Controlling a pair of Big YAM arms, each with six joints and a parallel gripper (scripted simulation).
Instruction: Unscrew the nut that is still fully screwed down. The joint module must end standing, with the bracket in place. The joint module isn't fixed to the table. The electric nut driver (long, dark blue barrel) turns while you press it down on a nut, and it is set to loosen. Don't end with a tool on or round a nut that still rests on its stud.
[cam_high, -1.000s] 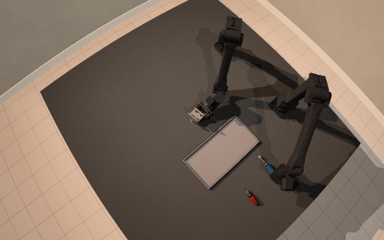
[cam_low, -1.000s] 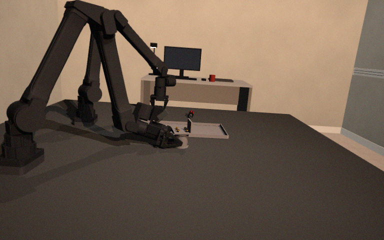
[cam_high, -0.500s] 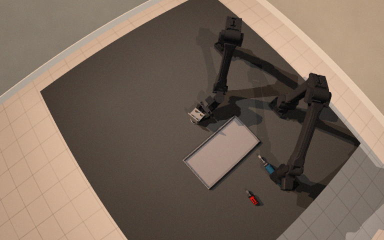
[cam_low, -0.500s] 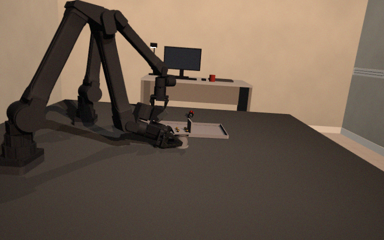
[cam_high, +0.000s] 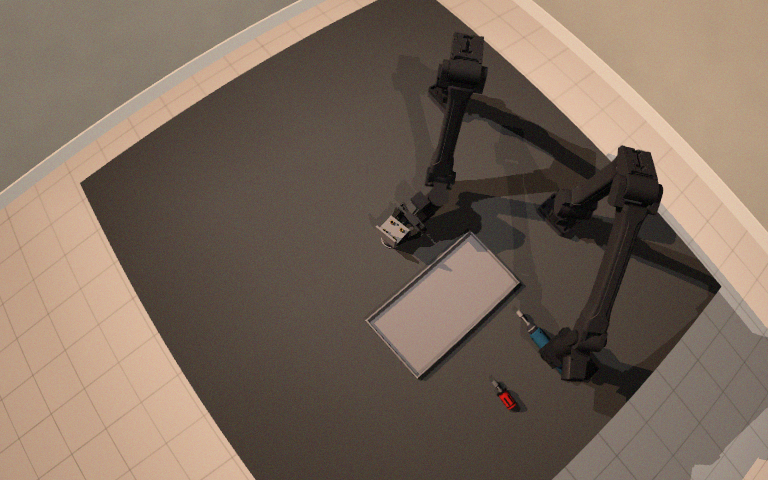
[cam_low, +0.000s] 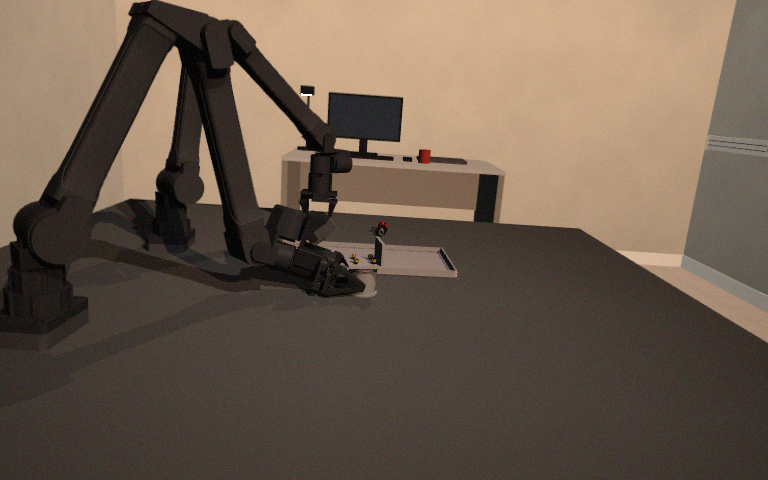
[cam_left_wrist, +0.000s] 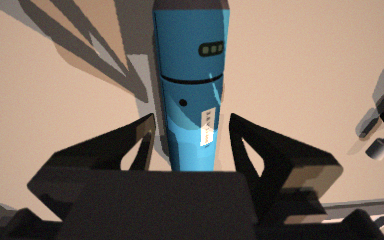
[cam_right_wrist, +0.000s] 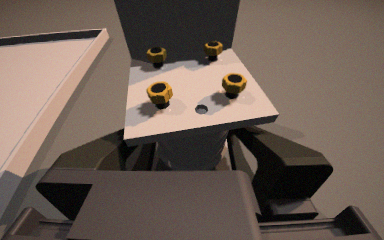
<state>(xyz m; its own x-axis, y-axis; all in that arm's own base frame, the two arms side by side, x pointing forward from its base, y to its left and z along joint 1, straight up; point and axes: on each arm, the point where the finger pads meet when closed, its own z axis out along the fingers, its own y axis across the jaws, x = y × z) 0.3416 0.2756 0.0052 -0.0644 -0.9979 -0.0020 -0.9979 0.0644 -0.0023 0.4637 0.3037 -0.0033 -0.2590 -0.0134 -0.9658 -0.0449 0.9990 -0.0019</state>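
Right now my right hand is 1 cm below the joint module. Also, from my right hand: shallow grey tray (25 cm to the left, 2 cm below); nut (5 cm above, 2 cm to the left, 2 cm ahead); grey bracket (5 cm above).
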